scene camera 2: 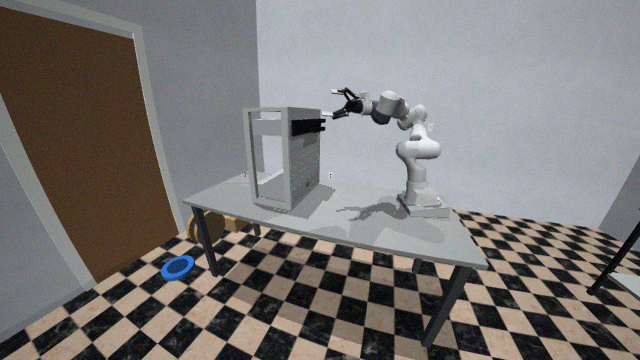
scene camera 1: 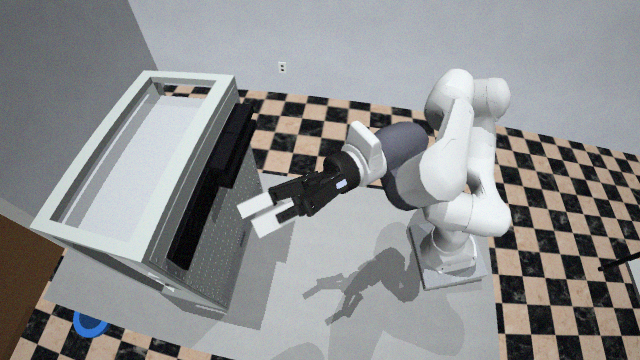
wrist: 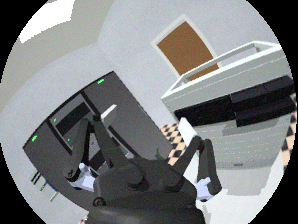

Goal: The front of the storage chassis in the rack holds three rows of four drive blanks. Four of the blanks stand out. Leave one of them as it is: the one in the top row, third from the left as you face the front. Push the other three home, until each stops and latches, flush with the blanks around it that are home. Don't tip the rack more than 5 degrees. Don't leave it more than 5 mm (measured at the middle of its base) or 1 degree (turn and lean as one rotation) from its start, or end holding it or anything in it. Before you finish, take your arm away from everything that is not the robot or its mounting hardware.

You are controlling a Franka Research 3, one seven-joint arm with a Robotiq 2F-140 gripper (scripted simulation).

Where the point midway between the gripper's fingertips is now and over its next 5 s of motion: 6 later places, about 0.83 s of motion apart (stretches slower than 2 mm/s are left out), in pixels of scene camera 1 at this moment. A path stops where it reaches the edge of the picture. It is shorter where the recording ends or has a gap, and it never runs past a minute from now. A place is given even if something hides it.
My gripper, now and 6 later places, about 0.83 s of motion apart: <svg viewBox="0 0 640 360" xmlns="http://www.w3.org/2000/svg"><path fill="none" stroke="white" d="M246 219L258 166L276 152L283 150L275 157L250 176L241 175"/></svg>
